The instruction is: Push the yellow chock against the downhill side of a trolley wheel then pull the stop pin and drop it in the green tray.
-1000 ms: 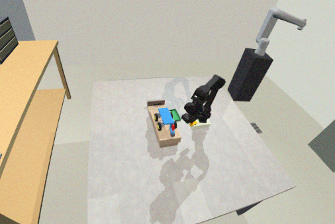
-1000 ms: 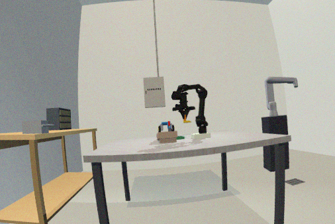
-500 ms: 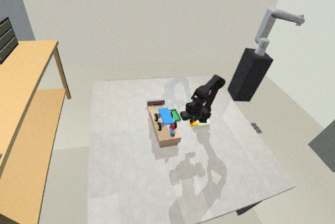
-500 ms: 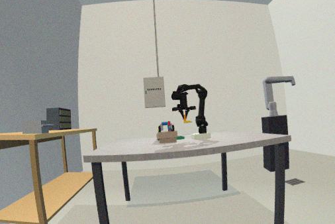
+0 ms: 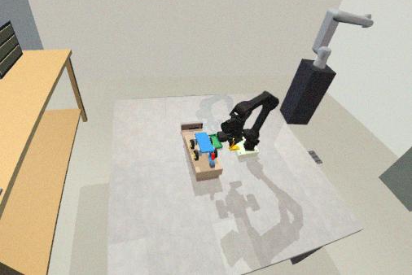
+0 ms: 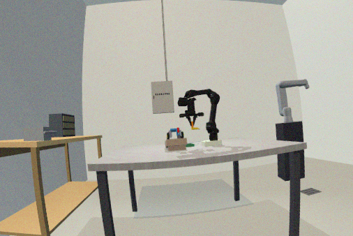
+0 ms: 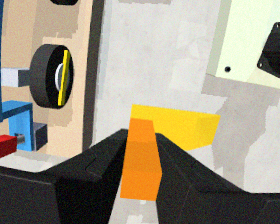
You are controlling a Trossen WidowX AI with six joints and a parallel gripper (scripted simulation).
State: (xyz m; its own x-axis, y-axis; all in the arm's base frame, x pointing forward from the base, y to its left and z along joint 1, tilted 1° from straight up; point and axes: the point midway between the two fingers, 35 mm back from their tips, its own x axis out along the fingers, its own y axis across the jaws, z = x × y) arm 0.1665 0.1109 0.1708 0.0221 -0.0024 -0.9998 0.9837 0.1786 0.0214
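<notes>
Now: the red-headed stop pin 110 mm ahead of my gripper tip, 70 mm to the left of it and 40 mm below it. From my gripper tip the other things lie so: blue trolley: 150 mm ahead, 60 mm below, 40 mm to the right; then yellow chock: 20 mm behind, 10 mm below; then green tray: 180 mm to the right, 180 mm below, 50 mm ahead.
</notes>
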